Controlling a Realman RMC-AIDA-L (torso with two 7-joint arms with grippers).
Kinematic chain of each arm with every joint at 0, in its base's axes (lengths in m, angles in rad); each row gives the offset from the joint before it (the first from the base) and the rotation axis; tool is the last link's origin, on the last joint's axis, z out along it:
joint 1: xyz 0 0 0.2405 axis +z
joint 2: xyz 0 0 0 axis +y
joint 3: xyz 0 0 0.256 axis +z
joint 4: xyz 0 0 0 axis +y
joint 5: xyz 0 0 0.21 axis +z
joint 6: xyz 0 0 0 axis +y
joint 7: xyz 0 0 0.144 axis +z
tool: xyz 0 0 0
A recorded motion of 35 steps. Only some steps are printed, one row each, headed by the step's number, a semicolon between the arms.
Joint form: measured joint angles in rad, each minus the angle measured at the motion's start. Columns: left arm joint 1, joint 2, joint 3, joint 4, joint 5, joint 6, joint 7; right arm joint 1, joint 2, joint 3, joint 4, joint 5, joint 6, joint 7.
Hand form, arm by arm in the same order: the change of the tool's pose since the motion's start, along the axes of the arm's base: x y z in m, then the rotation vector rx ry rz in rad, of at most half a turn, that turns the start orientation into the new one. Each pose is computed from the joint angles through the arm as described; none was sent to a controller.
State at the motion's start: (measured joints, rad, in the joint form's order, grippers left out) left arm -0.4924 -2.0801 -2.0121 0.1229 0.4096 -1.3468 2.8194; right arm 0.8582 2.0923 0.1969 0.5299 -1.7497 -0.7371 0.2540
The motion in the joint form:
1: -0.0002 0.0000 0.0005 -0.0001 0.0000 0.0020 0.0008; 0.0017 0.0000 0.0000 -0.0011 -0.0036 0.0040 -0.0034
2: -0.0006 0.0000 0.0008 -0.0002 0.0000 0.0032 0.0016; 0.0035 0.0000 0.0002 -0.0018 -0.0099 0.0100 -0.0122
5: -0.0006 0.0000 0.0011 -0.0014 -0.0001 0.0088 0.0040; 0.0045 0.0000 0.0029 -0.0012 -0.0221 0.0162 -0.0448
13: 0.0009 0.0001 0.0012 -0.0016 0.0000 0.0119 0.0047; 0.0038 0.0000 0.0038 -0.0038 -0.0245 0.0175 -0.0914
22: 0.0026 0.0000 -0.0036 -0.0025 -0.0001 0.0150 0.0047; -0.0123 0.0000 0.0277 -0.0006 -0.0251 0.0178 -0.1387
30: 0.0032 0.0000 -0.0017 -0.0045 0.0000 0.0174 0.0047; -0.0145 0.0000 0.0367 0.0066 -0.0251 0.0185 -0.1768
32: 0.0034 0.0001 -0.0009 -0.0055 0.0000 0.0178 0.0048; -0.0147 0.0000 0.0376 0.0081 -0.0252 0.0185 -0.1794
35: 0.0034 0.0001 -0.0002 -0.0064 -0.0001 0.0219 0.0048; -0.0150 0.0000 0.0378 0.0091 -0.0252 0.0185 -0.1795
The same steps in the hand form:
1: -0.0001 0.0001 -0.0002 -0.0011 0.0014 0.0011; -0.0001 0.0001 -0.0004 -0.0012 -0.0075 0.0046
2: -0.0001 0.0003 -0.0003 -0.0017 0.0026 0.0013; -0.0003 0.0000 -0.0011 -0.0025 -0.0211 0.0137
5: -0.0007 0.0005 -0.0005 -0.0035 0.0065 0.0047; -0.0010 -0.0004 -0.0021 0.0034 -0.0523 0.0401
13: -0.0015 0.0001 -0.0007 -0.0048 0.0080 0.0084; -0.0002 -0.0001 -0.0018 0.0202 -0.0896 0.0673
22: -0.0025 -0.0001 -0.0004 -0.0021 0.0067 0.0145; 0.0032 0.0004 0.0003 0.0467 -0.1078 0.0672
30: -0.0026 0.0000 -0.0005 -0.0036 0.0084 0.0145; 0.0018 0.0002 0.0003 0.0597 -0.1255 0.0835
32: -0.0026 0.0001 -0.0004 -0.0037 0.0092 0.0139; 0.0015 0.0000 0.0002 0.0602 -0.1257 0.0847
35: -0.0029 0.0003 -0.0006 -0.0057 0.0105 0.0164; 0.0013 -0.0002 0.0001 0.0597 -0.1249 0.0846

